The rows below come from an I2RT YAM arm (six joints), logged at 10 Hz.
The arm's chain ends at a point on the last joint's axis. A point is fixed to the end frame.
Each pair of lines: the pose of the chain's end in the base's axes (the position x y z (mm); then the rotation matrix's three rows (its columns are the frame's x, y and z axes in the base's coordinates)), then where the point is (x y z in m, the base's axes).
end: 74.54, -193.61, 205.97; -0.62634, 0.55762, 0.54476; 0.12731, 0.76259, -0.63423; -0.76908, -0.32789, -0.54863
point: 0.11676 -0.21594 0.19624
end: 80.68, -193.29, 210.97; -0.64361, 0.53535, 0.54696; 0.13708, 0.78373, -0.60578; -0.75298, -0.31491, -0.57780
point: 0.12315 -0.21442 0.19977
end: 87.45, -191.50, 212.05; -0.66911, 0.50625, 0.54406; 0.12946, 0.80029, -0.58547; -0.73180, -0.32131, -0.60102
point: 0.13007 -0.21144 0.19934
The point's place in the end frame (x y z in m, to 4 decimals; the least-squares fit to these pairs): -0.0218 0.0097 0.0425
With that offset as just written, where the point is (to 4 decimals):
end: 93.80, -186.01, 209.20; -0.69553, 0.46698, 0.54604; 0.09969, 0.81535, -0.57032; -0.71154, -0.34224, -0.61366
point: 0.1367 -0.2045 0.1953
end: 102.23, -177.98, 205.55; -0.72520, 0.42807, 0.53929; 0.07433, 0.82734, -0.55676; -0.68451, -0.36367, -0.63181
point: 0.1451 -0.1952 0.1901
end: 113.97, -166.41, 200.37; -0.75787, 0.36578, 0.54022; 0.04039, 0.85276, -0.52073; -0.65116, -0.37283, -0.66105
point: 0.1570 -0.1811 0.1829
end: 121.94, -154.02, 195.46; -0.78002, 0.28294, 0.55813; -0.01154, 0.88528, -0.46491; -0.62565, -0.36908, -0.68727
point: 0.1654 -0.1649 0.1763
